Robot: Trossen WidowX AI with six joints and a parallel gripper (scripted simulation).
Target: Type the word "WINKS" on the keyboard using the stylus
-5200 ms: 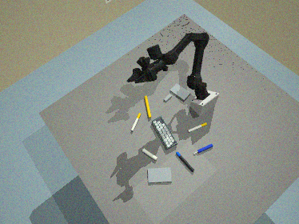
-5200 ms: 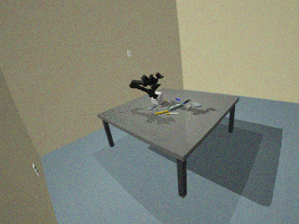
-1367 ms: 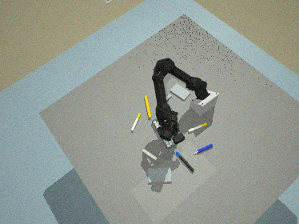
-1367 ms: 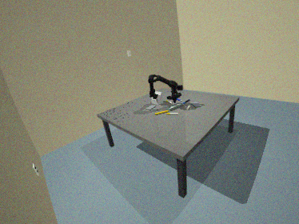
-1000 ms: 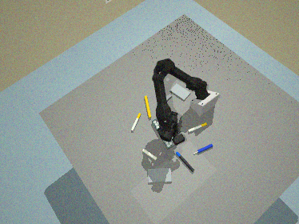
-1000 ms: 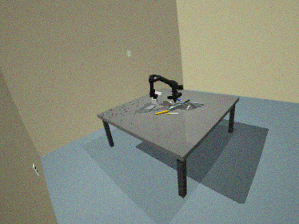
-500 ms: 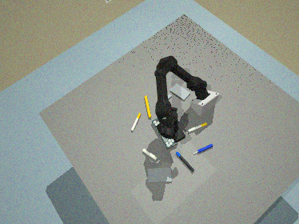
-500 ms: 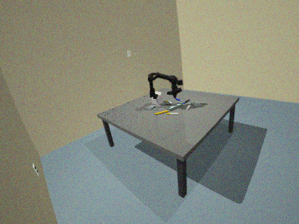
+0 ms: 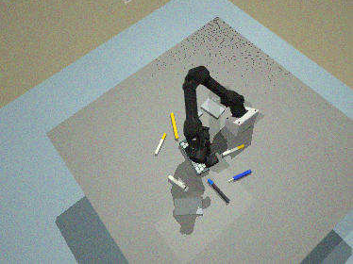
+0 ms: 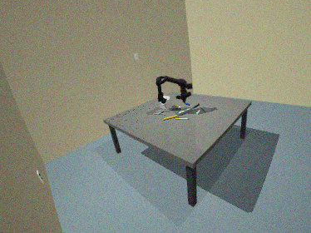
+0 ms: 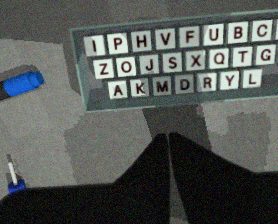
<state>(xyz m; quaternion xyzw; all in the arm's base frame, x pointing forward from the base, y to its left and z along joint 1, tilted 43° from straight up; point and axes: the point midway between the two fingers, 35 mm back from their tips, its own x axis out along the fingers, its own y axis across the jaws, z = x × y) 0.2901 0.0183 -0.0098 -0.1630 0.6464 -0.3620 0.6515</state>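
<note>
Right now the blue stylus is 180 mm to the left of my gripper tip, 90 mm below it and 50 mm behind it. Also, from my gripper tip: grey stylus tip (170 mm to the left, 90 mm below, 20 mm behind); then yellow pen (240 mm to the right, 90 mm below, 30 mm behind); then white stick (170 mm ahead, 80 mm below, 10 mm to the right).
</note>
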